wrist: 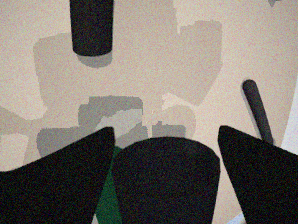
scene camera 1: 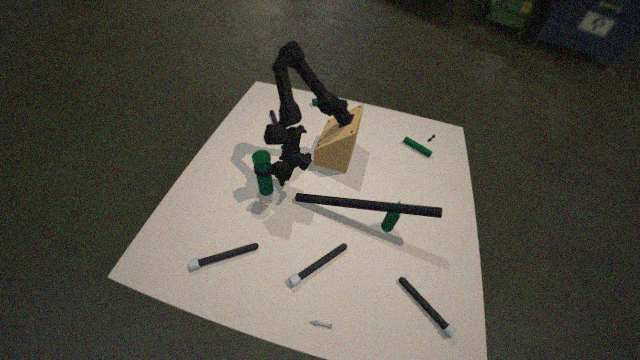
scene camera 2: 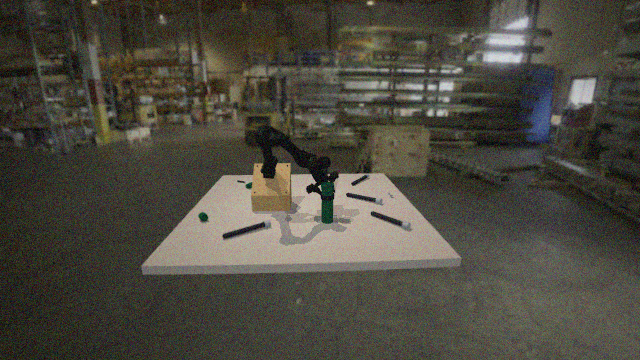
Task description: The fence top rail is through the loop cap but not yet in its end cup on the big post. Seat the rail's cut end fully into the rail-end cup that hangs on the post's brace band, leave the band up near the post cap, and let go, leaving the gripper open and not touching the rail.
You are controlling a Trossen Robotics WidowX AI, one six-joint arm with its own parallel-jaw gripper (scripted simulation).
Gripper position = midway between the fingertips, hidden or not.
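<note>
A long dark top rail (scene camera 1: 300,197) is present. My gripper (scene camera 1: 284,183), (wrist: 166,134) holds nothing; the gripper is open.
</note>
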